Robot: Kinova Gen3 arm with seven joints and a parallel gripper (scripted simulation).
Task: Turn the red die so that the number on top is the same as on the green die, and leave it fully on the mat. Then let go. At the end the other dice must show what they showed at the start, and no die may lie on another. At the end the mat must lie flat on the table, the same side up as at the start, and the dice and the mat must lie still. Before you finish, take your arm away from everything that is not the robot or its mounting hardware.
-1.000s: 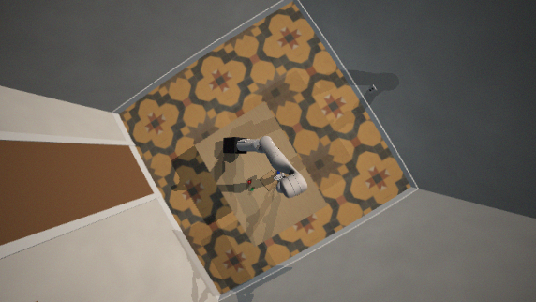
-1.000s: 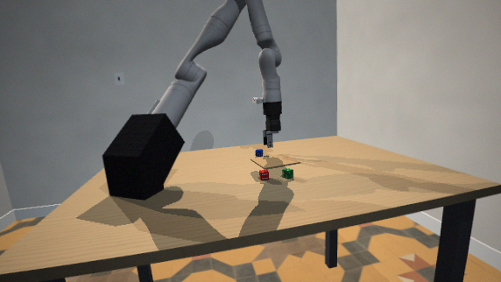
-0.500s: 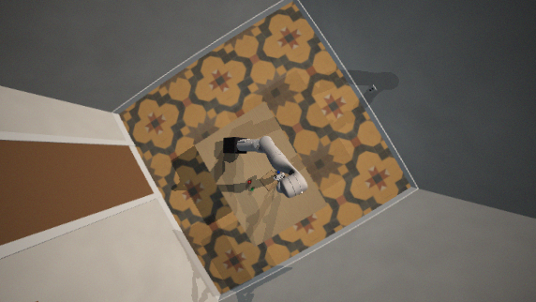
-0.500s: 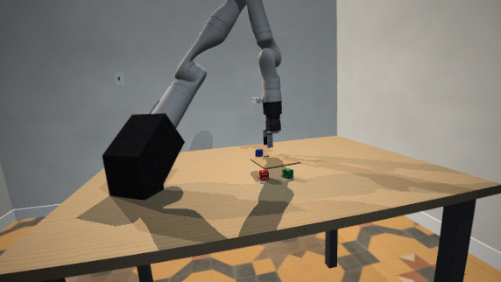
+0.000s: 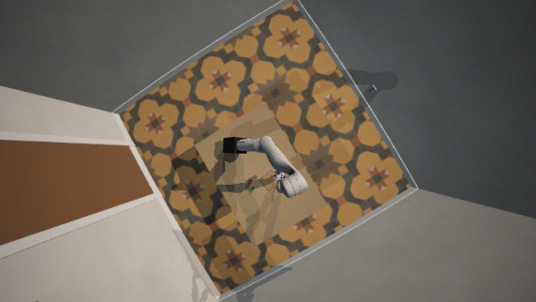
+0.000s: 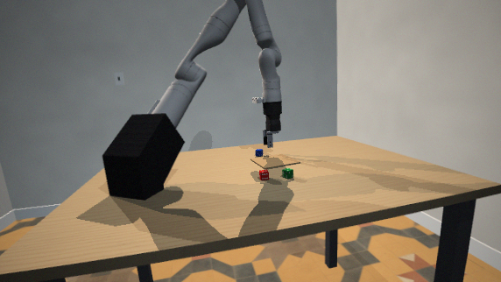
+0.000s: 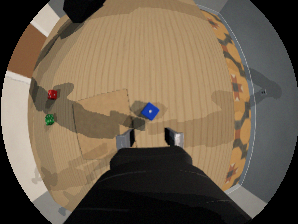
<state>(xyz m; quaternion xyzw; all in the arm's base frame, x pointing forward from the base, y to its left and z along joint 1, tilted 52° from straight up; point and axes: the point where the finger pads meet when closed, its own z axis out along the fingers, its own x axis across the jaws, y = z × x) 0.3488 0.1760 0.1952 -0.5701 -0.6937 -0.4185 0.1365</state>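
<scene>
Now: hand 4 cm past the blue die, 4 cm above it and 1 cm to the left of it. Also, from my hand: tan mat 10 cm to the right, 5 cm below, 3 cm ahead; red die 29 cm to the right, 4 cm below; green die 28 cm to the right, 7 cm ahead, 4 cm below.
</scene>
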